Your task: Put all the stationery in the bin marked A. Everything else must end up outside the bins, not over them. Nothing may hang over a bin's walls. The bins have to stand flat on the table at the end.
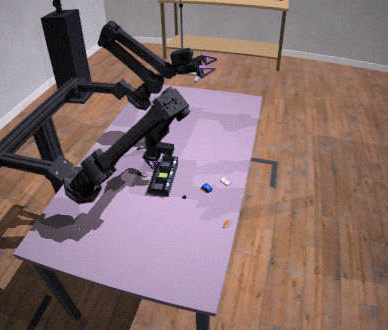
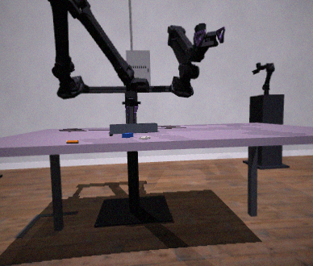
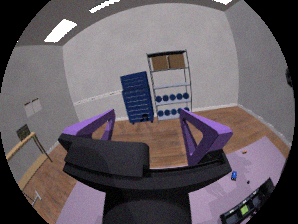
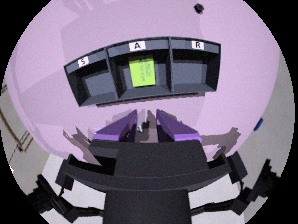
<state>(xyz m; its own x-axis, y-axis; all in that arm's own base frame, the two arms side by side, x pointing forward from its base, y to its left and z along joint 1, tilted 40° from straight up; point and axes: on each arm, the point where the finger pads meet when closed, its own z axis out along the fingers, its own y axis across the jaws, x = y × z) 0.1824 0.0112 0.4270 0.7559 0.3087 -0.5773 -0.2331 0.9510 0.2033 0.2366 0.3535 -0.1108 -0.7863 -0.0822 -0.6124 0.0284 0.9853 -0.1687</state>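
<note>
The dark bin lies 6 cm ahead of my right hand and 5 cm below it. Also, from my right hand: black item 18 cm ahead, 11 cm to the right, 7 cm below; then green item 6 cm below, 5 cm ahead; then blue item 27 cm ahead, 7 cm below, 3 cm to the right.
</note>
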